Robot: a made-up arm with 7 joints. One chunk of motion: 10 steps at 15 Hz.
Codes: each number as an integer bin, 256 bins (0 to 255) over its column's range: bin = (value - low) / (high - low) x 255, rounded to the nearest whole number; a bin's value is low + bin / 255 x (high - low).
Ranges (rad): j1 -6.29..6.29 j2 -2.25..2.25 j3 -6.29..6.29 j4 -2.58..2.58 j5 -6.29..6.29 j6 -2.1..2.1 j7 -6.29..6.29
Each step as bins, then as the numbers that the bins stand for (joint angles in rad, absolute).
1 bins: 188 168 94 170 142 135 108
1 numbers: 2.9847 0.7147 -1.6527 0.8600 0.7153 0.1235 -0.9620
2 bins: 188 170 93 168 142 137 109
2 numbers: 2.9847 0.7500 -1.7020 0.8195 0.7153 0.1565 -0.9127
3 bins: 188 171 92 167 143 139 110
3 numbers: 2.9847 0.7676 -1.7513 0.7993 0.7647 0.1894 -0.8633
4 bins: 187 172 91 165 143 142 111
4 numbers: 2.9353 0.7853 -1.8007 0.7588 0.7647 0.2388 -0.8140
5 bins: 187 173 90 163 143 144 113
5 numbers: 2.9353 0.8029 -1.8500 0.7184 0.7647 0.2718 -0.7153
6 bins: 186 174 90 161 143 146 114
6 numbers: 2.8860 0.8206 -1.8500 0.6779 0.7647 0.3047 -0.6660
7 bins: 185 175 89 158 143 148 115
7 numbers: 2.8367 0.8382 -1.8993 0.6172 0.7647 0.3376 -0.6167
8 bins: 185 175 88 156 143 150 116
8 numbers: 2.8367 0.8382 -1.9487 0.5767 0.7647 0.3706 -0.5673
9 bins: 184 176 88 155 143 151 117
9 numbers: 2.7873 0.8559 -1.9487 0.5565 0.7647 0.3871 -0.5180
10 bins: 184 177 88 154 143 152 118
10 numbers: 2.7873 0.8735 -1.9487 0.5362 0.7647 0.4035 -0.4687
